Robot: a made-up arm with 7 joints.
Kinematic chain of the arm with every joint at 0, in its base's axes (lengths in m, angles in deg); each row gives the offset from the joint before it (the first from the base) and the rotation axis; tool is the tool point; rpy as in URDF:
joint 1: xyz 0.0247 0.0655 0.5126 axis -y
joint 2: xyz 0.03 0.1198 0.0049 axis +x
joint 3: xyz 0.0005 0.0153 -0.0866 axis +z
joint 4: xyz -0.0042 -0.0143 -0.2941 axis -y
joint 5: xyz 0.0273 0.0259 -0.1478 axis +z
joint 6: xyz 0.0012 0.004 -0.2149 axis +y
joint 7: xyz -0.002 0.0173 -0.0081 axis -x
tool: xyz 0.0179 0.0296 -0.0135 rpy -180 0 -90
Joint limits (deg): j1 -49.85..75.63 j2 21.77..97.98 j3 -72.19..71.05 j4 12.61..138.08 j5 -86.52..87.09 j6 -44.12..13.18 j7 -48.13..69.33
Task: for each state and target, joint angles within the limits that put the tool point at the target. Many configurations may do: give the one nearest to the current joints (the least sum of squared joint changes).
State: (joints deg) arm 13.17 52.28 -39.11 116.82 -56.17 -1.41 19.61
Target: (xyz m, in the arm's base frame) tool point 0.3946 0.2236 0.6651
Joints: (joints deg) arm 52.24 43.27 -25.95 110.52 -54.15 1.77 21.96
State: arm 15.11 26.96 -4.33 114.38 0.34 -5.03 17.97
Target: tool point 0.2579 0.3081 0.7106
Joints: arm 45.73 37.57 1.18 128.03 -1.12 -4.59 19.65
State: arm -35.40 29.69 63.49 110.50 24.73 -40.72 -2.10
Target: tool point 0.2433 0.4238 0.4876
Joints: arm -37.18 51.24 39.16 129.21 20.62 -38.21 2.18
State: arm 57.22 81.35 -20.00 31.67 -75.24 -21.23 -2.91
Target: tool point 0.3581 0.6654 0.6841
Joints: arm 52.12 91.57 -31.89 62.82 -76.79 -26.49 -8.94
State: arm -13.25 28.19 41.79 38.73 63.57 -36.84 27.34
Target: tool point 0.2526 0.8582 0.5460
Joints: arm -1.62 72.82 36.16 47.93 61.93 -30.96 31.27
